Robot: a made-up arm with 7 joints.
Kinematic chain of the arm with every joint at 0, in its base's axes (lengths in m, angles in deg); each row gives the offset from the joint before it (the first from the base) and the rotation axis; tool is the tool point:
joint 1: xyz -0.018 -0.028 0.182 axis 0 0.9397 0.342
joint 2: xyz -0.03 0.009 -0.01 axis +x
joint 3: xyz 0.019 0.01 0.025 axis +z
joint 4: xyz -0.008 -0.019 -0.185 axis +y
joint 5: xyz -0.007 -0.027 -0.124 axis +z
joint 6: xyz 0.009 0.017 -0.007 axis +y
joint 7: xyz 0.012 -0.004 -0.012 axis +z
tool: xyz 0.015 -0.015 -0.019
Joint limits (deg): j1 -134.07..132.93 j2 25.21..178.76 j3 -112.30..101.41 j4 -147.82..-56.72 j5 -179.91..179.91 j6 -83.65..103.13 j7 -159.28..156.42
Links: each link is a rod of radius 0.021 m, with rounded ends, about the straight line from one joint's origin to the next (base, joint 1, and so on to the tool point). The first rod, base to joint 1, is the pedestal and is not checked.
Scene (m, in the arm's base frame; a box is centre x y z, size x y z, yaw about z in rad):
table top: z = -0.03
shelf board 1: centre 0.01 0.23 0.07 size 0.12 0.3 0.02 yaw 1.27
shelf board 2: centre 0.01 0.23 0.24 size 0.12 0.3 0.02 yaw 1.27
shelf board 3: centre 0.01 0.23 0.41 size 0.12 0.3 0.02 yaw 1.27
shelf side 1: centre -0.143 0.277 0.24 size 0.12 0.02 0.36 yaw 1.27
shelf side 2: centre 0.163 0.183 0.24 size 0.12 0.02 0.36 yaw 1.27
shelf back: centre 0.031 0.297 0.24 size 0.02 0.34 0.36 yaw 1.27
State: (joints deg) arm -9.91 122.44 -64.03 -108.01 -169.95 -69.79 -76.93
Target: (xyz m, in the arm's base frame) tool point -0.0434 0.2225 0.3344
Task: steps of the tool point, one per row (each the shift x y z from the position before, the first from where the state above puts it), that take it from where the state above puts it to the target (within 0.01 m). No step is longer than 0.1 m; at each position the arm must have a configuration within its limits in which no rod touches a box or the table.
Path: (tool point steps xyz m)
1: -0.0601 -0.0104 -0.0179
2: -0.0601 -0.0229 0.0117
3: -0.0444 -0.0331 0.0381
4: -0.0168 -0.0381 0.0543
5: 0.0240 0.0360 -0.0028
6: 0.0298 0.0234 0.0122
7: 0.0267 0.0070 0.0258
8: 0.0154 -0.0108 0.0341
9: -0.0008 -0.0275 0.0340
10: 0.0117 0.0308 0.0067
11: 0.0107 0.0288 0.0022
12: 0.0079 0.0266 -0.0022
13: 0.0040 0.0244 -0.0067

